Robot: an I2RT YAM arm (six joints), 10 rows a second.
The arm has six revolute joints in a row. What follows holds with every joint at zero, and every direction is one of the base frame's. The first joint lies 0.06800 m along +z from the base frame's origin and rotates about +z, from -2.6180 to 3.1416 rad. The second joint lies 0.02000 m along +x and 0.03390 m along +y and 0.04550 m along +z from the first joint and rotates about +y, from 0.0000 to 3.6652 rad. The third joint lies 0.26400 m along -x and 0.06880 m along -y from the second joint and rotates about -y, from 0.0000 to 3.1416 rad. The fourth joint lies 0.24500 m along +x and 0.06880 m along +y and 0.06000 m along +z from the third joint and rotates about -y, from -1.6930 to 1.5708 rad. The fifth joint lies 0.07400 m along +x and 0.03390 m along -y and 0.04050 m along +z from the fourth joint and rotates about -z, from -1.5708 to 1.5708 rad. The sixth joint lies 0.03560 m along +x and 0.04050 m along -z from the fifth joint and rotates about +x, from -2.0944 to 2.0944 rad. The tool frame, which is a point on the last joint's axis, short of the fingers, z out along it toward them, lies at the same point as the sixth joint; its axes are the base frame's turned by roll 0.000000, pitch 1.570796 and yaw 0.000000 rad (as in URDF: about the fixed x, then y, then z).
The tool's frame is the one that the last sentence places.
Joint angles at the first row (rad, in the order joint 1, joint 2, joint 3, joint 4, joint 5, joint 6):
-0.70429 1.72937 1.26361 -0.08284 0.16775 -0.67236
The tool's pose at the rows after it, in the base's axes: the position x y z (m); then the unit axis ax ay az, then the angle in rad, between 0 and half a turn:
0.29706, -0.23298, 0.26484, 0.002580, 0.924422, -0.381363, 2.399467
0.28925, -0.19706, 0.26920, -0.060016, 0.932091, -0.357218, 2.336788
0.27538, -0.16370, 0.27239, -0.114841, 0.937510, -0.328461, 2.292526
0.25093, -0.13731, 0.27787, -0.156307, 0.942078, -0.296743, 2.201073
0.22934, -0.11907, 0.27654, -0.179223, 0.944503, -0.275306, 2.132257
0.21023, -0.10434, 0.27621, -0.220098, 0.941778, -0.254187, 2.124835
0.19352, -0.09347, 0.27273, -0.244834, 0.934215, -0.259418, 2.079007
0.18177, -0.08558, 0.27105, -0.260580, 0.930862, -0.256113, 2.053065
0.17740, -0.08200, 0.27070, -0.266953, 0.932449, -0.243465, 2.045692
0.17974, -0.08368, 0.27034, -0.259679, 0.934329, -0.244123, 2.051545
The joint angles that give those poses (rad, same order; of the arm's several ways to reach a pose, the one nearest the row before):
-0.65495 1.63406 1.15848 -0.03334 0.10773 -0.71266
-0.59453 1.52419 1.06139 -0.03498 0.03463 -0.74372
-0.53955 1.40661 0.97186 -0.06787 -0.02896 -0.76619
-0.51772 1.25963 0.87072 -0.08197 -0.13720 -0.76236
-0.50780 1.13870 0.77783 -0.07894 -0.21147 -0.74834
-0.50166 1.03749 0.73165 -0.15423 -0.27337 -0.79054
-0.50118 0.93880 0.65922 -0.13901 -0.31425 -0.80869
-0.50006 0.86803 0.62040 -0.15395 -0.34544 -0.81607
-0.49856 0.84313 0.61359 -0.17923 -0.36802 -0.81302
-0.49855 0.85757 0.61816 -0.17274 -0.35724 -0.80559

